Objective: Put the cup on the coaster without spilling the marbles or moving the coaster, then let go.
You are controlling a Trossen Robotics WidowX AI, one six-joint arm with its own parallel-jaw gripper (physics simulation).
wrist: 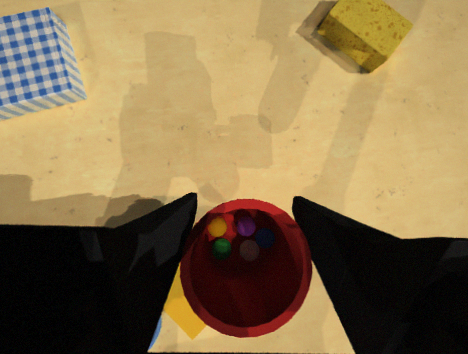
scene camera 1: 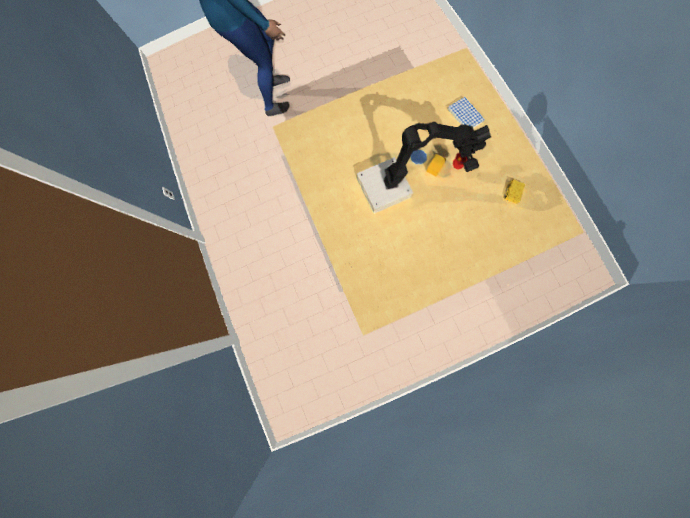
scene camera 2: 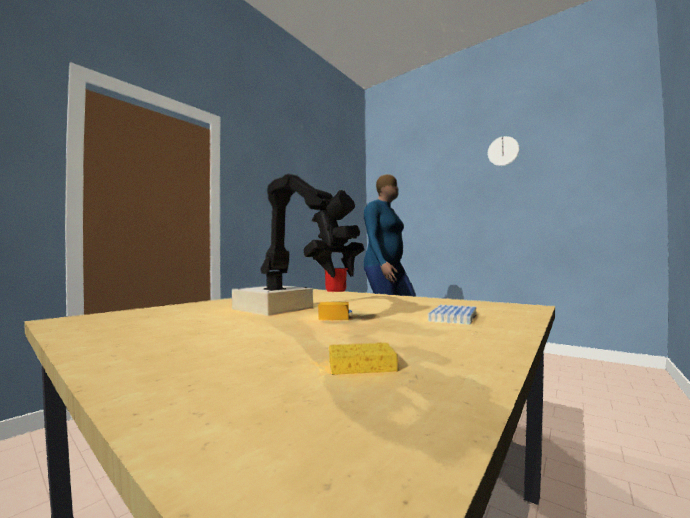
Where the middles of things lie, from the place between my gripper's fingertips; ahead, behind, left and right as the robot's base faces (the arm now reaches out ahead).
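Orange block (wrist: 176, 306): 60 mm to the left of my hand, 110 mm behind it, 120 mm below it. Blue-and-white checked block (scene camera 2: 443, 313): 330 mm to the left of my hand, 160 mm ahead of it, 130 mm below it. Going by their middles, the orange block is the nearest to my hand of the things named here.
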